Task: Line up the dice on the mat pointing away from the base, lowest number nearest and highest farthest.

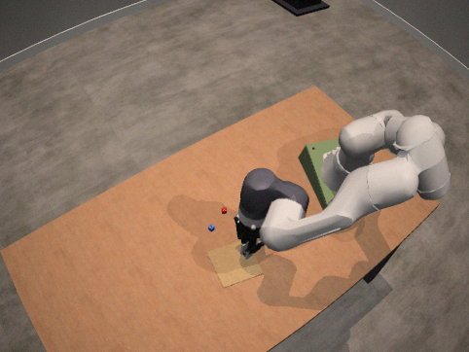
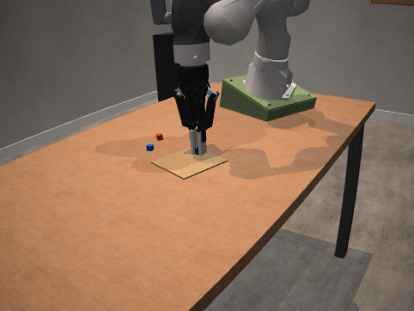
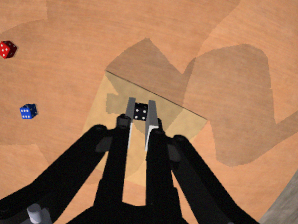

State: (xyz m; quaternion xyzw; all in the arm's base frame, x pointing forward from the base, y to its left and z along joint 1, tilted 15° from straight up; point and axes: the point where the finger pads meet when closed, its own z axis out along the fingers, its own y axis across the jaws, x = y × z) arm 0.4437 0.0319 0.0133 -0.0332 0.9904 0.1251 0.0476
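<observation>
Right now the black die is 30 mm below my hand. The rest, counted from my hand: red die: 40 mm behind, 180 mm to the right, 30 mm below; blue die: 40 mm ahead, 140 mm to the right, 30 mm below; tan mat: 50 mm ahead, 40 mm below.
</observation>
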